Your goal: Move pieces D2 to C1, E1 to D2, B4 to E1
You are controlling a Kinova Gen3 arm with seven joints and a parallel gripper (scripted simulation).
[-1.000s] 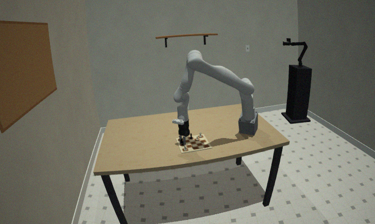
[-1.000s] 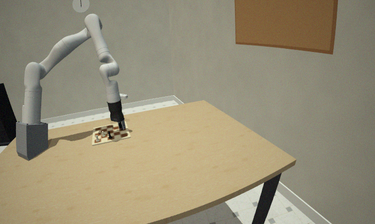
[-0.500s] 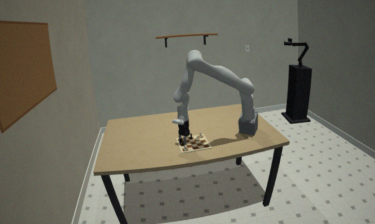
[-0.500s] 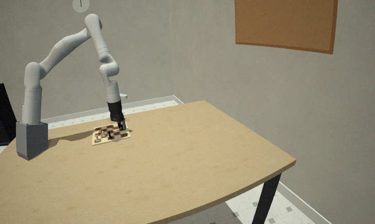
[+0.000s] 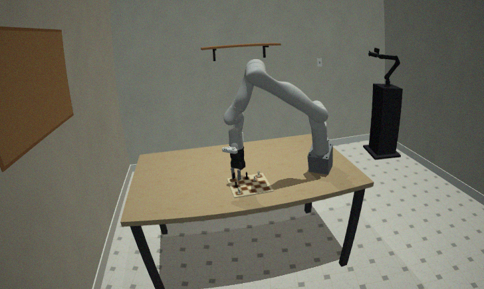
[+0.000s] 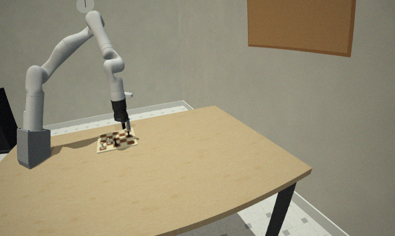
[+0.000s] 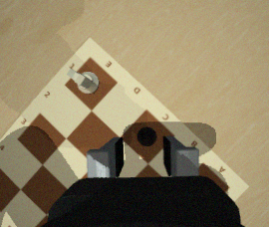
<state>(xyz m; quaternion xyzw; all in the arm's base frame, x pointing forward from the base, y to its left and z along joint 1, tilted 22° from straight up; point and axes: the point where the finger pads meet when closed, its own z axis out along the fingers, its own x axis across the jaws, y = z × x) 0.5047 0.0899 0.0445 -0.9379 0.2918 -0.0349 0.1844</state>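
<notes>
The white piece lies 80 mm to the left of my hand, 50 mm below it and 10 mm behind it. Round my hand: chessboard 70 mm below, 70 mm behind, 10 mm to the right.
</notes>
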